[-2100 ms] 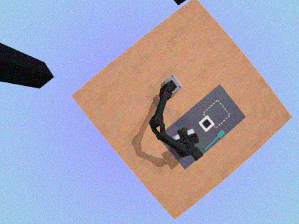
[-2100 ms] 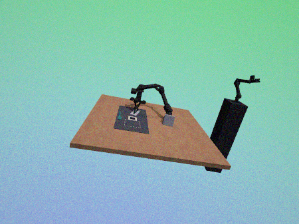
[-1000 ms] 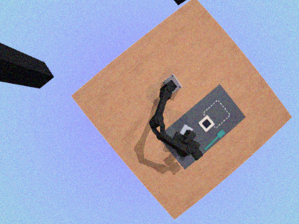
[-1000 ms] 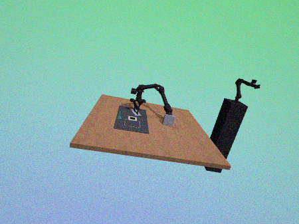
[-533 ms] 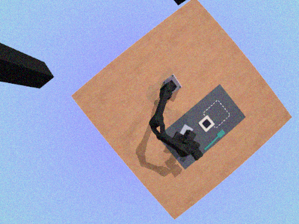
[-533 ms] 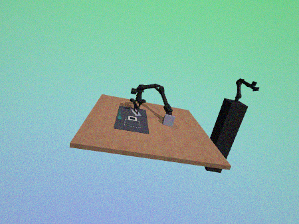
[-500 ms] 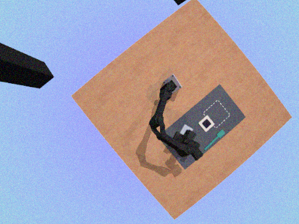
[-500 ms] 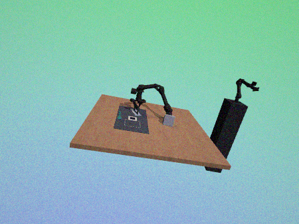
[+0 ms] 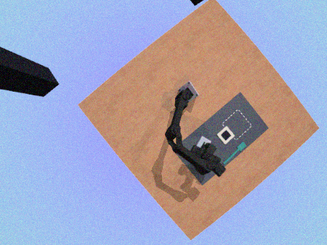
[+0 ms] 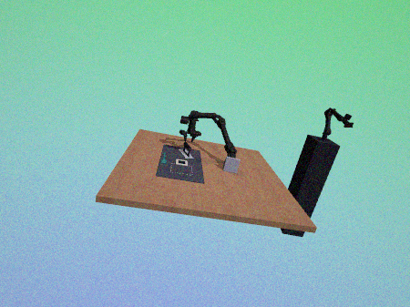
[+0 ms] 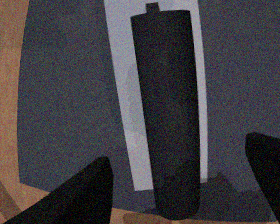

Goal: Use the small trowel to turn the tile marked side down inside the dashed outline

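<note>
My gripper tip is 20 mm short of the tile, 220 mm to the right of it and 110 mm above it. Round my gripper tip: teal trowel (170 mm ahead, 210 mm to the left, 110 mm below).
</note>
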